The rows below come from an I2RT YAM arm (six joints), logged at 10 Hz.
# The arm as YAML. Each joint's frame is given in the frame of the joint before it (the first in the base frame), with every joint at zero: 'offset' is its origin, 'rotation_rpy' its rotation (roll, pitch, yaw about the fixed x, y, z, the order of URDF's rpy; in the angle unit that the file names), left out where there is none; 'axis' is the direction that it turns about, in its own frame. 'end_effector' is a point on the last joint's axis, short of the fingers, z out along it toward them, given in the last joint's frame.
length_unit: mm
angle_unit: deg
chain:
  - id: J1
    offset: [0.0, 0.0, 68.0]
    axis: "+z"
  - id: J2
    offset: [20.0, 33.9, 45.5]
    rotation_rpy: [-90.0, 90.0, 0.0]
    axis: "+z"
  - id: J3
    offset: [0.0, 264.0, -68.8]
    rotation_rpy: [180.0, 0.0, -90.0]
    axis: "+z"
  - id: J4
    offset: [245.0, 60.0, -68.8]
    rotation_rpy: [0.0, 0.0, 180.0]
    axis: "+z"
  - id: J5
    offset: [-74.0, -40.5, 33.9]
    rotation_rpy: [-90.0, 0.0, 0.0]
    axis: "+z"
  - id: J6
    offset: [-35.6, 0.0, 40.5]
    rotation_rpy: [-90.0, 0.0, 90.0]
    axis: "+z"
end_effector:
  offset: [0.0, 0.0, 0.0]
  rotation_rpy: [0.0, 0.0, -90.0]
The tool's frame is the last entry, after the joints.
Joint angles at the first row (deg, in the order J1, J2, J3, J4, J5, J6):
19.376 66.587 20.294 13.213 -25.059 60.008
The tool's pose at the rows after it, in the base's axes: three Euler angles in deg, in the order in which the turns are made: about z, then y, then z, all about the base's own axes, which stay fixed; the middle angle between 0 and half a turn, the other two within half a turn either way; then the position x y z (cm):
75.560 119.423 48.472 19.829 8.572 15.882
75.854 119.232 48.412 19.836 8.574 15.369
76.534 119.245 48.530 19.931 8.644 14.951
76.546 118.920 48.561 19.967 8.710 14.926
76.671 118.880 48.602 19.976 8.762 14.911
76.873 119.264 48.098 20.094 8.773 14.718
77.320 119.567 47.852 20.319 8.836 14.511
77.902 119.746 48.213 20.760 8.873 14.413
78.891 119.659 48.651 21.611 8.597 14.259
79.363 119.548 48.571 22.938 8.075 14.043
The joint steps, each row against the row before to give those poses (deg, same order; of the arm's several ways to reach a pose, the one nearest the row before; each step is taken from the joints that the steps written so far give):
0.000 0.285 -0.853 1.377 0.000 0.262
-0.001 1.201 -0.896 2.317 -0.001 0.415
0.088 1.399 -0.438 1.815 -0.022 0.657
0.133 0.283 -0.087 0.741 0.002 0.219
0.130 0.132 0.002 0.196 0.065 0.196
0.001 0.785 0.021 0.479 0.525 0.328
-0.002 1.226 0.217 0.747 0.283 0.459
-0.372 1.572 0.787 0.414 -0.569 0.065
-1.573 2.537 1.270 0.829 -1.704 -0.197
-2.382 3.628 2.032 1.049 -1.945 -0.917

